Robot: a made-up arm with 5 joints.
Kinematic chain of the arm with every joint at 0, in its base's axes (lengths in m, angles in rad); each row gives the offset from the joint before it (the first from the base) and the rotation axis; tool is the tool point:
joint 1: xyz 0 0 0.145 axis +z
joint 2: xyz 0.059 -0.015 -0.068 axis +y
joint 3: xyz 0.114 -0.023 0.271 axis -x
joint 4: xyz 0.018 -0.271 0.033 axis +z
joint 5: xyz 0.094 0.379 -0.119 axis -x
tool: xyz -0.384 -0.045 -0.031
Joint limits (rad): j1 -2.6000..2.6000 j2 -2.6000..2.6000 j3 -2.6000..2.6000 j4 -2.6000..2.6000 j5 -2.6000..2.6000
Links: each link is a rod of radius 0.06 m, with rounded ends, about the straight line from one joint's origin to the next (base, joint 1, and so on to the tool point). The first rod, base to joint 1, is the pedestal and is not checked.
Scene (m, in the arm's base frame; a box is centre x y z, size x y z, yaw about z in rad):
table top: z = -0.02
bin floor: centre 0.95 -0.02 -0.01 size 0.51 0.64 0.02 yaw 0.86
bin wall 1: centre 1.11 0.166 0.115 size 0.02 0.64 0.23 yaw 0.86
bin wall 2: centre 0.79 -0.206 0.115 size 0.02 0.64 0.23 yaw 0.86
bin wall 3: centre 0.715 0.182 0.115 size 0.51 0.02 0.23 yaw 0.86
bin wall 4: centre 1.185 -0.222 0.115 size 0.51 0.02 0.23 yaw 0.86
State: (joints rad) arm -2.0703 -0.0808 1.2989 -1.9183 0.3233
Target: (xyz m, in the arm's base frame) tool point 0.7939 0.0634 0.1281
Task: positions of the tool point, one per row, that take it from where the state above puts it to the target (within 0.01 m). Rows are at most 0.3 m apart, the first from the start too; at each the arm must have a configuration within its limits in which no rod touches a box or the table.
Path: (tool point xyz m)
1: -0.2968 -0.5544 0.4578
2: -0.1325 -0.6537 0.4437
3: 0.0646 -0.7015 0.4265
4: 0.2778 -0.6870 0.4060
5: 0.4819 -0.5825 0.4243
6: 0.6501 -0.4129 0.4403
7: 0.7599 -0.1907 0.4530
8: 0.7939 0.0634 0.4616
9: 0.8146 0.0673 0.2894
10: 0.7939 0.0634 0.1281

